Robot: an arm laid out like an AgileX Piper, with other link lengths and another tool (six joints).
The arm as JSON. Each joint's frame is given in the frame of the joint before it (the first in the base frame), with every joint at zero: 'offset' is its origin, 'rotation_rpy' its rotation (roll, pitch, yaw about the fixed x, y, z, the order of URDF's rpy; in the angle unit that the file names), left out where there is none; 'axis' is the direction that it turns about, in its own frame. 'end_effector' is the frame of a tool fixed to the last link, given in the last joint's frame.
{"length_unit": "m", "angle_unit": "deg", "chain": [
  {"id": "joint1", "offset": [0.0, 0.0, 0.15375], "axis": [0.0, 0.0, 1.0]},
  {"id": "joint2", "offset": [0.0, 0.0, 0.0], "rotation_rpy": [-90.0, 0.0, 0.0], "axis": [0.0, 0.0, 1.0]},
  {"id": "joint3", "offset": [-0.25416, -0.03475, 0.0], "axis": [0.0, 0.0, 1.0]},
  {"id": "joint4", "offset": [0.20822, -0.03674, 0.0], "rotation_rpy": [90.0, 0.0, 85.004], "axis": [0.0, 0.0, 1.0]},
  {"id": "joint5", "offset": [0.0, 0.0, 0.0], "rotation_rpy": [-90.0, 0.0, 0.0], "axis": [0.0, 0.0, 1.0]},
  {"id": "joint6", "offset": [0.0, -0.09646, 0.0], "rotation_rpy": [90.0, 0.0, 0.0], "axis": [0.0, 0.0, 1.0]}
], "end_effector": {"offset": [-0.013, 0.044, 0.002], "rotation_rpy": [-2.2, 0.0, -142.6]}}
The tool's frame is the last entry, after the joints.
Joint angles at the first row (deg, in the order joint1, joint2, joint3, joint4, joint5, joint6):
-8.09, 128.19, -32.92, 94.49, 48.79, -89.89
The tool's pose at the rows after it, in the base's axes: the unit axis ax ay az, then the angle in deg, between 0 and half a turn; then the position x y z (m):
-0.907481 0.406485 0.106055 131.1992 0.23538 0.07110 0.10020
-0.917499 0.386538 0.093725 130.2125 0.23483 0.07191 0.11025
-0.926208 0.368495 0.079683 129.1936 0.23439 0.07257 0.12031
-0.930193 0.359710 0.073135 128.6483 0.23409 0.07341 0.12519
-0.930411 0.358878 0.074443 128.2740 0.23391 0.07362 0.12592
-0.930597 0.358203 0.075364 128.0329 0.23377 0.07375 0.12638
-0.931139 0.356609 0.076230 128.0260 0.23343 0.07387 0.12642
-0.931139 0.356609 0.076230 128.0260 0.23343 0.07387 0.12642
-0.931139 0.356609 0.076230 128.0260 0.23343 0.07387 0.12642
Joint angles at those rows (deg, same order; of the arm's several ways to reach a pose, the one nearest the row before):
-8.09, 126.86, -32.92, 93.74, 51.89, -89.84
-8.09, 124.53, -32.92, 92.30, 52.48, -89.84
-8.09, 122.20, -32.92, 91.23, 53.12, -89.92
-7.96, 121.10, -32.92, 90.88, 53.50, -89.97
-7.95, 121.10, -32.92, 90.82, 53.90, -89.97
-7.96, 121.10, -32.92, 90.76, 54.17, -89.97
-7.95, 121.10, -32.92, 90.57, 54.21, -89.97
-7.95, 121.10, -32.92, 90.57, 54.21, -89.97
-7.95, 121.10, -32.92, 90.57, 54.21, -89.97

